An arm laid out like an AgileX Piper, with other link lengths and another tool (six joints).
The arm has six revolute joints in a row. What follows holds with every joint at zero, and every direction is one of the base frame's.
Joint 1 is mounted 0.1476 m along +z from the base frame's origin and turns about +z.
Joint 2 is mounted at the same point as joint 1 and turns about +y.
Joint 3 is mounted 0.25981 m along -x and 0.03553 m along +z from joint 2 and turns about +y.
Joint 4 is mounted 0.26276 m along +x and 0.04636 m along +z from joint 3 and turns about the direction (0.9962, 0, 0.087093).
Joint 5 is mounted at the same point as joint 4 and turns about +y.
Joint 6 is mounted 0.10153 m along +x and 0.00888 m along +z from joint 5 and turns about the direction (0.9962, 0, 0.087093).
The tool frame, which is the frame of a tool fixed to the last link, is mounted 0.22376 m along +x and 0.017 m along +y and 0.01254 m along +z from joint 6; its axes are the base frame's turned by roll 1.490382, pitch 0.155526 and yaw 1.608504 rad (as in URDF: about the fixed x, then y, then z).
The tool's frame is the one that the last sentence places.
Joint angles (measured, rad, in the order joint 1, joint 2, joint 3, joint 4, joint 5, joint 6), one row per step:
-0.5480 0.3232 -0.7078 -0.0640 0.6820 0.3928
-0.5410 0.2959 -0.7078 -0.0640 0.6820 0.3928
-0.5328 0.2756 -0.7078 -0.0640 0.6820 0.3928
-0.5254 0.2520 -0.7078 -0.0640 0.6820 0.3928
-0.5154 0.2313 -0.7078 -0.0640 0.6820 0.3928
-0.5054 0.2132 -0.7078 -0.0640 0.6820 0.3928
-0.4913 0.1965 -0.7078 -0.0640 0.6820 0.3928
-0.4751 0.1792 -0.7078 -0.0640 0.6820 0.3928
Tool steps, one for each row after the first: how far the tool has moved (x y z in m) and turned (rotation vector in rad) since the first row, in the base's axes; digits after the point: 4 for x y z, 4 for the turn. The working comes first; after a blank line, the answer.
Tool pose at each row, in the base's axes (x y z in m, rotation vector in rad; the steps are taken from these numbers as rounded here):
0.2675 -0.1572 0.3367 1.6962 0.7568 0.8737
0.2641 -0.1526 0.3451 1.6691 0.7520 0.8896
0.2618 -0.1483 0.3513 1.6482 0.7509 0.9035
0.2587 -0.1439 0.3583 1.6245 0.7475 0.9181
0.2562 -0.1392 0.3644 1.6029 0.7475 0.9334
0.2541 -0.1347 0.3696 1.5836 0.7483 0.9477
0.2527 -0.1293 0.3744 1.5648 0.7531 0.9645
0.2512 -0.1234 0.3793 1.5448 0.7591 0.9832

-0.0034 0.0046 0.0084 -0.0142 -0.0233 0.0070
-0.0057 0.0089 0.0146 -0.0245 -0.0408 0.0152
-0.0088 0.0133 0.0216 -0.0364 -0.0612 0.0226
-0.0113 0.0180 0.0277 -0.0466 -0.0792 0.0326
-0.0134 0.0225 0.0329 -0.0554 -0.0951 0.0425
-0.0148 0.0279 0.0377 -0.0629 -0.1099 0.0566
-0.0163 0.0338 0.0426 -0.0705 -0.1256 0.0728

